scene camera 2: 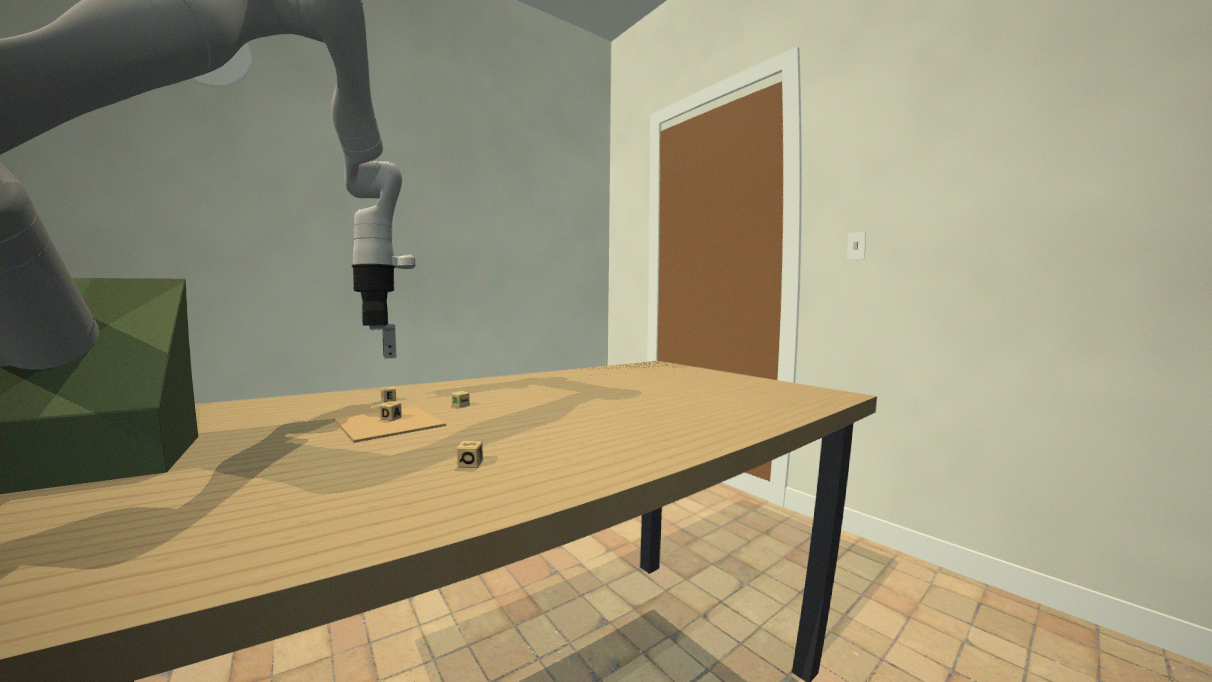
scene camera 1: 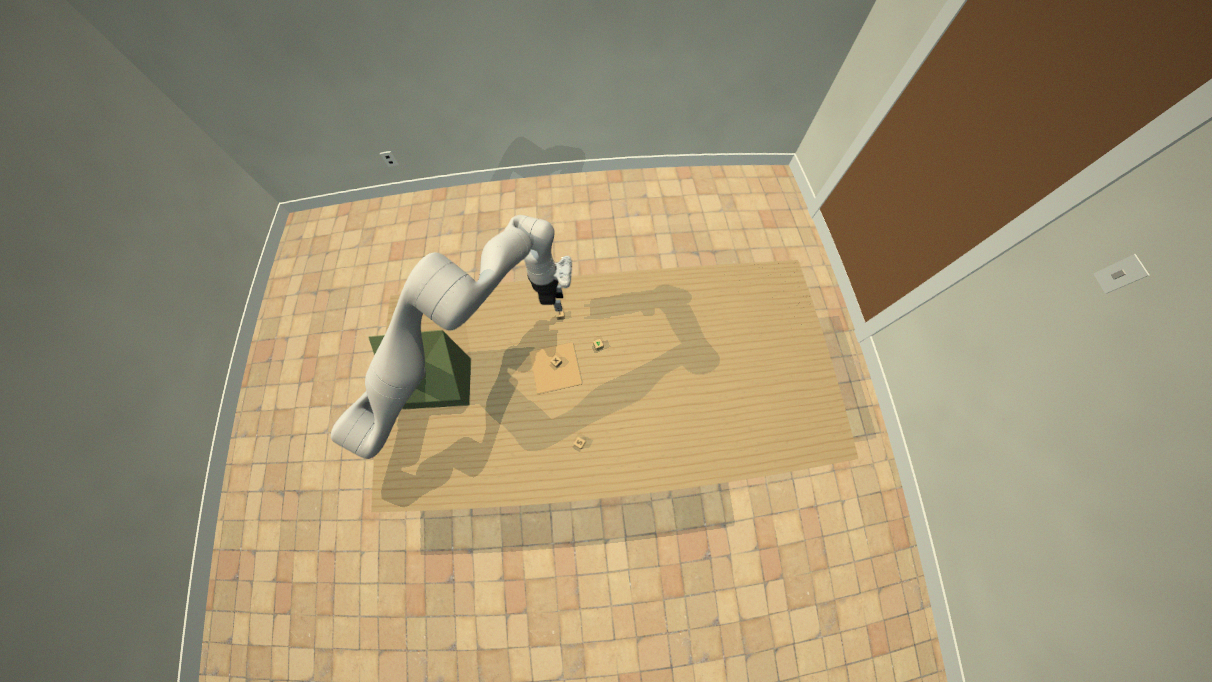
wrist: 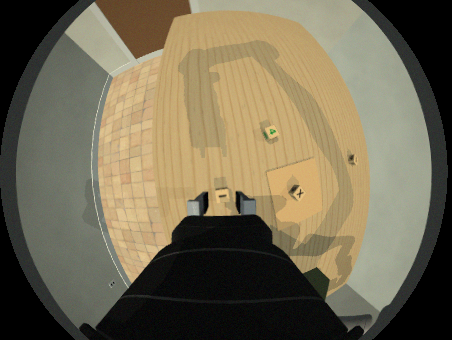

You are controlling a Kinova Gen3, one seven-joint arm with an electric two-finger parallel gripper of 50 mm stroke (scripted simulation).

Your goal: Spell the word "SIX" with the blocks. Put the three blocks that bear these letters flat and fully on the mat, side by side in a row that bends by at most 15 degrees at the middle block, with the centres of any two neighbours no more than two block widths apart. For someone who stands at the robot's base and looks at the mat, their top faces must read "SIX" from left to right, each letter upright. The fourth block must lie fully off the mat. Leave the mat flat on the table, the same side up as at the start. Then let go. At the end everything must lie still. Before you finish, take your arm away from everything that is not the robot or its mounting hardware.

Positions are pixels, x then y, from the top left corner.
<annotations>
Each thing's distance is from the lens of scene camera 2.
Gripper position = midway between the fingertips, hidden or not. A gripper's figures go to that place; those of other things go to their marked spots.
my gripper (scene camera 2: 389, 356): 0.91 m
tan mat (scene camera 2: 363, 427): 0.73 m
</annotations>
